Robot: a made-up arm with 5 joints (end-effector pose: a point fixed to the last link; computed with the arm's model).
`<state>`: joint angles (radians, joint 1 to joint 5).
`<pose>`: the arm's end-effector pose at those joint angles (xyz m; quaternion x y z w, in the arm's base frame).
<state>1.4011 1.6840 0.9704 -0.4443 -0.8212</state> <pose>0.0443 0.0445 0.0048 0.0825 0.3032 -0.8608 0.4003</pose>
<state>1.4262 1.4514 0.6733 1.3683 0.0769</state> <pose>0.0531 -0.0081 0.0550 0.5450 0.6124 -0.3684 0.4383</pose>
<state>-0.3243 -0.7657 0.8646 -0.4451 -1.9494</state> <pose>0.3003 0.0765 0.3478 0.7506 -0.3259 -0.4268 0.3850</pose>
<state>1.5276 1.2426 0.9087 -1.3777 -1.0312</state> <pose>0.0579 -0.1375 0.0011 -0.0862 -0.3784 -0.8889 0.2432</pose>
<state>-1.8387 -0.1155 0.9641 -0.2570 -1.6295</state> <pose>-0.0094 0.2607 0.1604 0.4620 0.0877 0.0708 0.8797</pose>
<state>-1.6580 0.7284 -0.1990 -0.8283 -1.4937</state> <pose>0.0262 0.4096 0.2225 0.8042 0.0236 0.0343 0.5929</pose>
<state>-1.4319 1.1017 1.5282 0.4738 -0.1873</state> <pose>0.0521 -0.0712 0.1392 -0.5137 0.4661 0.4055 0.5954</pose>
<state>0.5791 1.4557 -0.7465 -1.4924 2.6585</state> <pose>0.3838 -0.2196 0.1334 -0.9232 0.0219 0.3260 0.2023</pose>
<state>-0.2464 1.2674 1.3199 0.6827 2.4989</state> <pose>-0.0027 -0.0202 0.1237 0.6700 0.3394 0.6440 0.1457</pose>
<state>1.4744 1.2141 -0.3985 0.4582 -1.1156</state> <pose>0.0853 -0.3451 0.0153 -0.0228 -0.1462 -0.9579 0.2461</pose>
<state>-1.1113 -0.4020 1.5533 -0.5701 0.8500</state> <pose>0.1423 0.1611 0.1261 0.0733 -0.4692 0.7191 0.5074</pose>
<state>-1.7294 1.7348 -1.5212 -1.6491 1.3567</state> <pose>0.0024 0.3732 0.2093 0.2087 -0.9757 0.0675 0.0035</pose>
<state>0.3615 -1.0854 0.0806 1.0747 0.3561</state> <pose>0.1751 -0.0500 0.4707 -0.2239 -0.6442 -0.0198 0.7311</pose>
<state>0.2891 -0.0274 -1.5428 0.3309 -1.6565</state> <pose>0.1465 -0.0318 0.6214 0.6414 -0.7492 -0.1386 0.0895</pose>
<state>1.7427 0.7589 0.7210 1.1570 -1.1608</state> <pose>0.0323 -0.1132 0.0527 0.1339 0.4902 -0.8574 0.0814</pose>
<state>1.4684 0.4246 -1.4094 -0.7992 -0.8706</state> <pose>0.0741 -0.2158 0.5698 0.2696 0.9571 -0.0989 0.0392</pose>
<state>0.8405 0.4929 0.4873 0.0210 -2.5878</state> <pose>0.2523 -0.2256 0.0872 -0.2197 0.1751 0.9463 0.1602</pose>
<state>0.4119 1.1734 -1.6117 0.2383 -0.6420</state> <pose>0.4541 -0.1789 0.3442 0.1076 -0.7667 -0.3315 0.5392</pose>
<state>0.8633 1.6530 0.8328 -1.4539 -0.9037</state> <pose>0.0951 -0.0522 -0.0232 0.0119 -0.2659 -0.7597 0.5932</pose>
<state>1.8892 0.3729 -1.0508 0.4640 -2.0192</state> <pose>-0.0584 -0.3342 0.4730 -0.0695 0.7754 0.5761 0.2489</pose>
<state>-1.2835 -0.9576 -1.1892 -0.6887 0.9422</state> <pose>-0.0039 -0.2236 0.5031 -0.1563 0.7914 0.5236 0.2741</pose>
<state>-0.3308 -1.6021 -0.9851 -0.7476 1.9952</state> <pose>-0.2582 -0.1135 0.3258 0.4594 0.4392 0.7010 0.3233</pose>
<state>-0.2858 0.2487 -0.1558 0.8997 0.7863</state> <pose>0.3973 0.0948 0.2559 -0.0639 -0.2778 0.4693 0.8357</pose>
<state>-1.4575 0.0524 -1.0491 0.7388 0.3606</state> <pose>0.0920 0.2636 0.5354 0.4293 -0.6657 0.4722 0.3866</pose>
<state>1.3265 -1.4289 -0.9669 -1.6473 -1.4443</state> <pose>-0.0149 0.2678 0.3310 -0.0273 0.3273 -0.9323 0.1515</pose>
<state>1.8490 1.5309 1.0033 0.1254 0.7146</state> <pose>0.0661 0.0500 0.0321 0.4927 0.1596 -0.4770 0.7101</pose>
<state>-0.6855 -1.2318 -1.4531 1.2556 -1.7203</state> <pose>-0.1208 -0.1519 0.4497 0.9392 -0.3360 -0.0364 0.0606</pose>
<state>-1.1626 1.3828 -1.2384 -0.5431 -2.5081</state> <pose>0.2416 0.4142 0.2197 0.7986 0.2374 -0.3551 0.4240</pose>
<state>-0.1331 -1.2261 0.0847 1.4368 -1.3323</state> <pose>0.1460 0.0069 0.4498 0.4089 -0.4327 -0.4694 0.6521</pose>
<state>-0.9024 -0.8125 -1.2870 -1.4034 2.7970</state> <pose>-0.0673 -0.1655 0.4669 -0.4534 -0.3431 -0.7961 0.2072</pose>
